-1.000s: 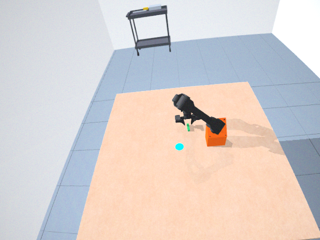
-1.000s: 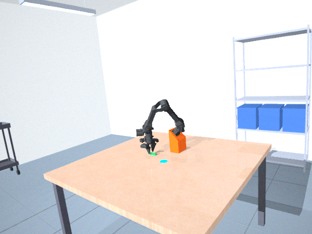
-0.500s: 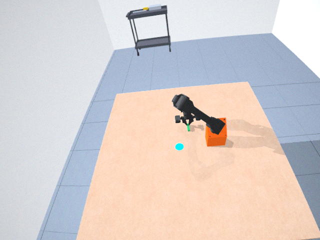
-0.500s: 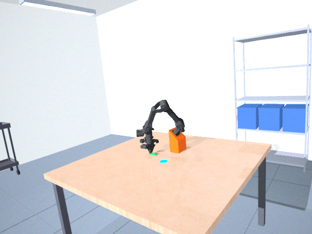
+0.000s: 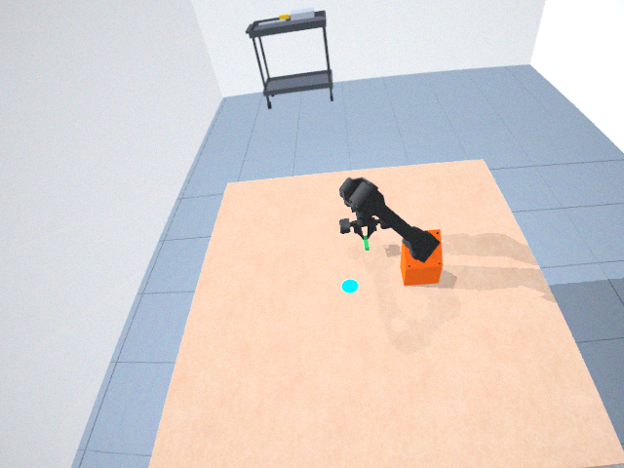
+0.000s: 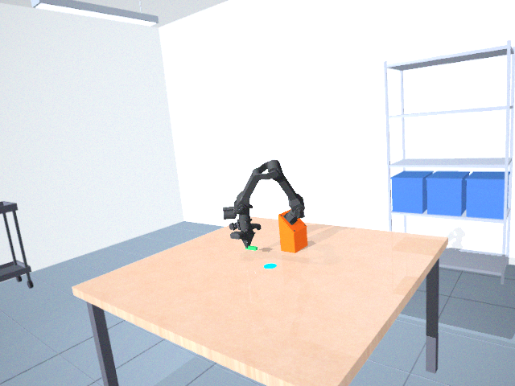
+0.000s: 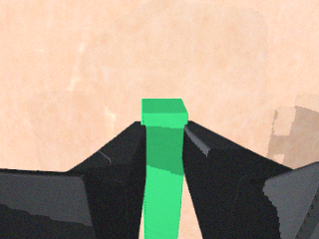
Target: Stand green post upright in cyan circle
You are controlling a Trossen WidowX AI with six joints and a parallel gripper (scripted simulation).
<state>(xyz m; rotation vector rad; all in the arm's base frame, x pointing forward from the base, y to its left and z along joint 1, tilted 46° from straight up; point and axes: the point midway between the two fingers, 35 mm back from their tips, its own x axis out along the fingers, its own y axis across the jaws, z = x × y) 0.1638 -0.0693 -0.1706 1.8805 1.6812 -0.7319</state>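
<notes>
Right now the cyan circle is 18 cm to the left of my gripper tip, 9 cm ahead of it and 4 cm below it. The rest, counted from my gripper tip: green post 2 cm to the left.
</notes>
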